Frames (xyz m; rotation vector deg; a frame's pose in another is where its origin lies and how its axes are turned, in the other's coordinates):
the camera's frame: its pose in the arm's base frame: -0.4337 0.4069 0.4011 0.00 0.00 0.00
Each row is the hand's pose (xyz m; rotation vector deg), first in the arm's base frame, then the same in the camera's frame.
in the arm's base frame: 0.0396 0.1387 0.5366 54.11 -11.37 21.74
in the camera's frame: 0.4733 -0.2682 0.1355 54.11 -11.37 21.74
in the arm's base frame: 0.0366 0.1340 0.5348 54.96 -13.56 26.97
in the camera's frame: 0.4703 -0.2729 0.1337 54.96 -13.56 26.97
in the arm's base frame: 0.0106 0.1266 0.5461 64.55 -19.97 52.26
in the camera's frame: 0.4443 -0.2803 0.1450 64.55 -19.97 52.26
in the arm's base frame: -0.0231 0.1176 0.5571 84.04 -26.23 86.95
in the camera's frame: 0.4106 -0.2893 0.1560 84.04 -26.23 86.95
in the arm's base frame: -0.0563 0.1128 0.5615 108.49 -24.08 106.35
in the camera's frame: 0.3774 -0.2941 0.1604 108.49 -24.08 106.35
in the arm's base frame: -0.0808 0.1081 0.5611 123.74 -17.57 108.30
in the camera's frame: 0.3529 -0.2988 0.1600 123.74 -17.57 108.30
